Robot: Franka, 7 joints.
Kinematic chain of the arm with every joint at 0, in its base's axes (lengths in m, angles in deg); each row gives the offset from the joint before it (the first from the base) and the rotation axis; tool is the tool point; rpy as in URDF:
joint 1: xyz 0 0 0.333 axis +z
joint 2: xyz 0 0 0 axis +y
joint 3: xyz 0 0 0.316 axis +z
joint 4: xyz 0.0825 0 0 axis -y
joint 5: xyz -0.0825 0 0.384 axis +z
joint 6: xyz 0 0 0 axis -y
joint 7: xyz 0.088 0 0 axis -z
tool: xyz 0 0 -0.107 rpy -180 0 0
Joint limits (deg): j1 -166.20..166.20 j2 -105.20..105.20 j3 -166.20..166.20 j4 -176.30..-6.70 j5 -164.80..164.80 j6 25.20..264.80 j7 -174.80..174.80
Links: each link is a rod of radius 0.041 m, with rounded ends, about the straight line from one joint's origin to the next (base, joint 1, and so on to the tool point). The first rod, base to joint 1, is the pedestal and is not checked.
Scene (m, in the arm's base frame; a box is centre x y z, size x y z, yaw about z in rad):
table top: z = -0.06
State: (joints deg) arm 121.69 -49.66 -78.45 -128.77 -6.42 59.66 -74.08
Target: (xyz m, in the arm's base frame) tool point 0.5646 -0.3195 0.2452
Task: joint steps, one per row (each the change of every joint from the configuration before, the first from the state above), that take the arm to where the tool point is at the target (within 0.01 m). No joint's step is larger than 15 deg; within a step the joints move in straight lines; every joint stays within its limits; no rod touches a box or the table.
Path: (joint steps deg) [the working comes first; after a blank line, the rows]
Joints at the target: 100.67 -69.08 -111.57 -81.56 -17.08 86.32 -74.08
Straight joint move there: clear.

1: -5.26 -4.85 -8.28 11.80 -2.67 6.67 0.00
2: -5.25 -4.86 -8.28 11.80 -2.66 6.66 0.00
3: -5.26 -4.85 -8.28 11.81 -2.67 6.67 0.00
4: -5.25 -4.86 -8.28 11.80 -2.66 6.66 0.00

